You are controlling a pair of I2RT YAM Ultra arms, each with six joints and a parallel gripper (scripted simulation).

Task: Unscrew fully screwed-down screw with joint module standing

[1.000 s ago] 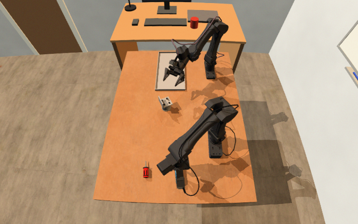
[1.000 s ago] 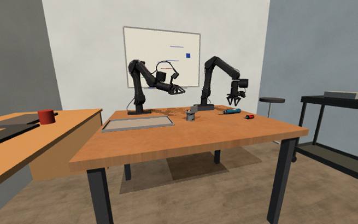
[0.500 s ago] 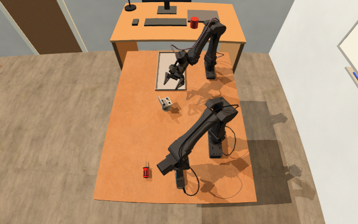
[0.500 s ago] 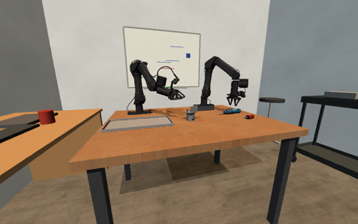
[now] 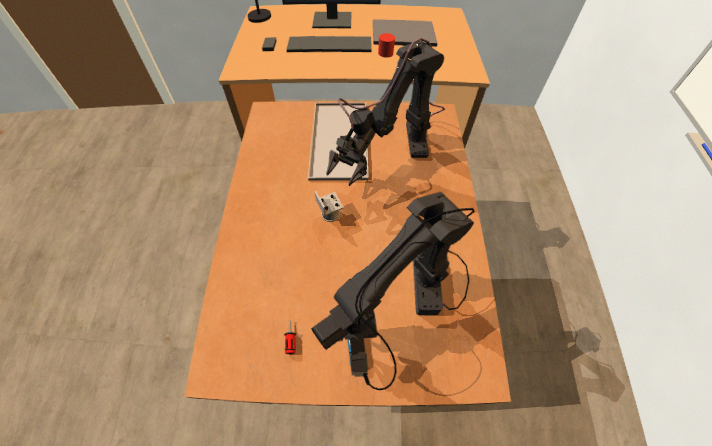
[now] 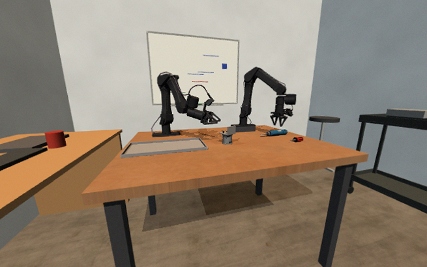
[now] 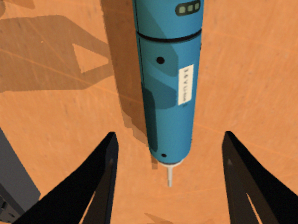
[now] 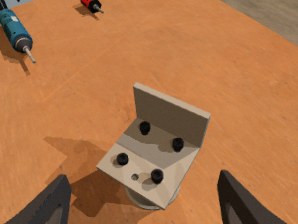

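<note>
My right hand is 30 mm short of the l-shaped bracket, 50 mm to the right of it and 60 mm above it. Round my right hand: small red screwdriver 110 mm ahead, 490 mm to the left, 120 mm below; grey bit 50 mm behind, 340 mm to the left, 120 mm below; grey tray 30 mm ahead, 310 mm to the right, 130 mm below.
</note>
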